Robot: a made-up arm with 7 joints.
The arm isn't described. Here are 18 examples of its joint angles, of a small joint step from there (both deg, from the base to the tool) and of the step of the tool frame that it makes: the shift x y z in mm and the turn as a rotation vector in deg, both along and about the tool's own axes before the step.
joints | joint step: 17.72 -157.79 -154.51 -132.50 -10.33 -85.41 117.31 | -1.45 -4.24 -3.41 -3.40 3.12 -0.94 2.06
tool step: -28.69 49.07 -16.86 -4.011 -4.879 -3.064
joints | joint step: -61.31 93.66 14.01 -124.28 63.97 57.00 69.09 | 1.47 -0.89 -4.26 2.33 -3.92 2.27 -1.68
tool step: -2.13 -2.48 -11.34 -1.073 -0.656 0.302
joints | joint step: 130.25 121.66 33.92 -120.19 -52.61 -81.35 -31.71 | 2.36 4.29 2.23 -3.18 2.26 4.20 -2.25
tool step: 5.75 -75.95 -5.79 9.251 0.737 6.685
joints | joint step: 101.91 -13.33 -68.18 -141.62 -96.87 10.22 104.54 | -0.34 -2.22 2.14 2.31 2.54 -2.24 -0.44
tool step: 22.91 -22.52 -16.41 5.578 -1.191 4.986
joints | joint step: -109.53 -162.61 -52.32 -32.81 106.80 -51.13 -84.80 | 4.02 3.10 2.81 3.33 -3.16 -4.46 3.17
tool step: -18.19 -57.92 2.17 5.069 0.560 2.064
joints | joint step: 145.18 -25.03 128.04 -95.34 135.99 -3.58 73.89 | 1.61 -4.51 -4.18 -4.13 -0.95 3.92 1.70
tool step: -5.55 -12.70 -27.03 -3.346 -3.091 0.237
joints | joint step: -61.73 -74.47 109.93 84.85 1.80 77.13 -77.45 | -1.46 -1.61 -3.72 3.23 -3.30 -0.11 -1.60
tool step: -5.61 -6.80 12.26 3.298 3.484 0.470
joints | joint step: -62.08 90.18 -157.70 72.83 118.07 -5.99 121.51 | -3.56 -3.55 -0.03 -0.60 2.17 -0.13 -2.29
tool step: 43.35 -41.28 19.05 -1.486 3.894 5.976
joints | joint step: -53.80 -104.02 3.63 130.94 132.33 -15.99 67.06 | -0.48 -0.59 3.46 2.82 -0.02 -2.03 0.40
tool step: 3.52 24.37 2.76 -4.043 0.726 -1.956
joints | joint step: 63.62 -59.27 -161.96 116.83 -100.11 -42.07 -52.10 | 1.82 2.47 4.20 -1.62 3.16 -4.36 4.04
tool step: -13.06 2.88 -8.50 -2.474 -1.558 -4.979
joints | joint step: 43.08 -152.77 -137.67 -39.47 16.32 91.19 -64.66 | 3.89 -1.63 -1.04 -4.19 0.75 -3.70 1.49
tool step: -20.71 12.20 2.83 -3.338 -0.053 -0.911
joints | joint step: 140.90 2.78 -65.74 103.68 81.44 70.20 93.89 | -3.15 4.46 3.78 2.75 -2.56 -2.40 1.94
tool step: -17.35 7.88 10.92 -5.464 -4.887 -0.567
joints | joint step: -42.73 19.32 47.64 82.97 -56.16 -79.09 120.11 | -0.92 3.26 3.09 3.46 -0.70 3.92 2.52
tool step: -33.76 12.32 1.78 -1.088 -4.058 -2.034
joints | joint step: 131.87 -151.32 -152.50 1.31 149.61 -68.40 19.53 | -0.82 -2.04 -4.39 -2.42 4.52 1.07 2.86
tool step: -32.45 1.53 -37.72 3.051 -7.612 -4.081
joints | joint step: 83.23 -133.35 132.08 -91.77 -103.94 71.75 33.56 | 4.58 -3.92 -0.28 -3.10 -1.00 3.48 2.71
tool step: -16.86 11.62 10.65 -1.591 -0.289 -2.626
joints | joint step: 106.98 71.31 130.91 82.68 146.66 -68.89 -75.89 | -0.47 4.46 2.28 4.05 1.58 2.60 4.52
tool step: 1.22 -5.39 -12.62 4.827 -1.660 0.306
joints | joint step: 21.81 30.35 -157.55 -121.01 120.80 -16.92 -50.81 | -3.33 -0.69 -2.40 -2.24 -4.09 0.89 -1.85
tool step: 7.83 -13.48 5.67 -0.958 3.300 0.982
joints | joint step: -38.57 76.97 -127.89 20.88 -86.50 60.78 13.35 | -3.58 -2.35 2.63 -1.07 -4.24 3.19 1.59
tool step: 11.77 1.29 -46.95 7.936 -0.793 -3.308
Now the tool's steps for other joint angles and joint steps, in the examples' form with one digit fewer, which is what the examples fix.
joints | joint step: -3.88 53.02 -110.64 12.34 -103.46 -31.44 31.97 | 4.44 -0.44 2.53 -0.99 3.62 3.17 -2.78
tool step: 39.6 -43.1 -1.8 6.36 4.37 4.05
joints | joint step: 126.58 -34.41 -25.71 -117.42 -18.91 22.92 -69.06 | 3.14 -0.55 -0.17 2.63 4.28 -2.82 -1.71
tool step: 4.7 19.0 -24.4 -9.59 -1.04 0.07
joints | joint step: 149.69 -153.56 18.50 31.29 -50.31 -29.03 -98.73 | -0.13 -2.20 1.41 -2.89 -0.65 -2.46 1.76
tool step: 6.3 1.9 10.0 1.79 1.98 -3.12
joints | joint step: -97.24 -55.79 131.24 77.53 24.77 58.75 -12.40 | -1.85 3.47 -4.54 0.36 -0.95 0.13 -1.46
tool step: 6.3 5.2 20.6 6.41 1.11 -0.90
